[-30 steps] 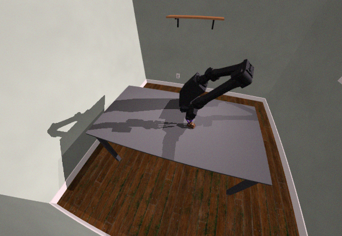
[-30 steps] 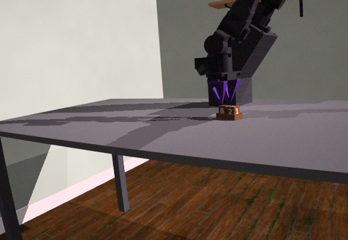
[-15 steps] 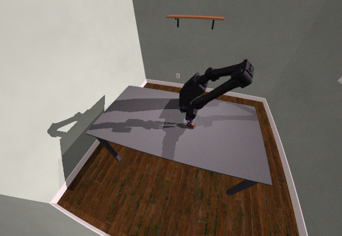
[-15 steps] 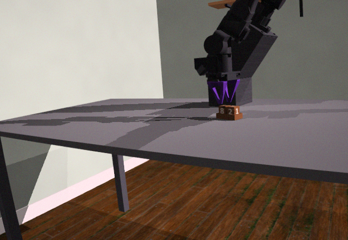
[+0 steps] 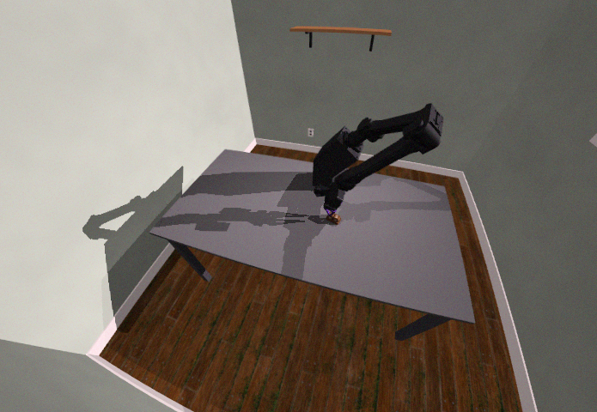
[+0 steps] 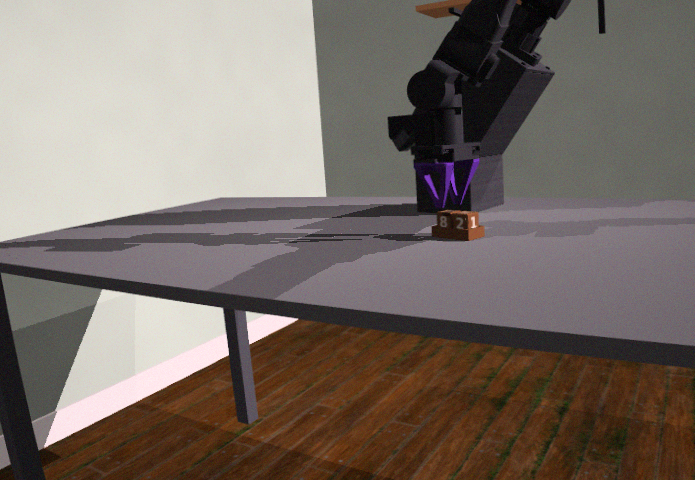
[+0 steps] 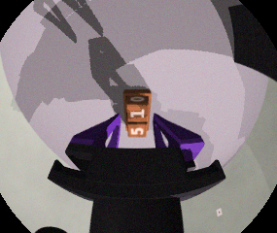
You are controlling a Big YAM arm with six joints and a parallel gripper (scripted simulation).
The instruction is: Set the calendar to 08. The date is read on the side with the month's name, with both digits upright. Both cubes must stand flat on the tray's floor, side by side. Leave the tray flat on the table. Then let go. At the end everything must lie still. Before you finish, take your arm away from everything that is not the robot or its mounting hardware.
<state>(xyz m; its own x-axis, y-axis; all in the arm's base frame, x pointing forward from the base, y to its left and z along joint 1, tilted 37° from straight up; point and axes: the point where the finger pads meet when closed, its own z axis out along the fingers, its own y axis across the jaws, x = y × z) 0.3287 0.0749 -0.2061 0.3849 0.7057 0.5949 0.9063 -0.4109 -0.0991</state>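
Right now my hand is 3 cm above the brown digit cube. From my hand the other things lie so: brown calendar tray: 5 cm below, 2 cm to the left.
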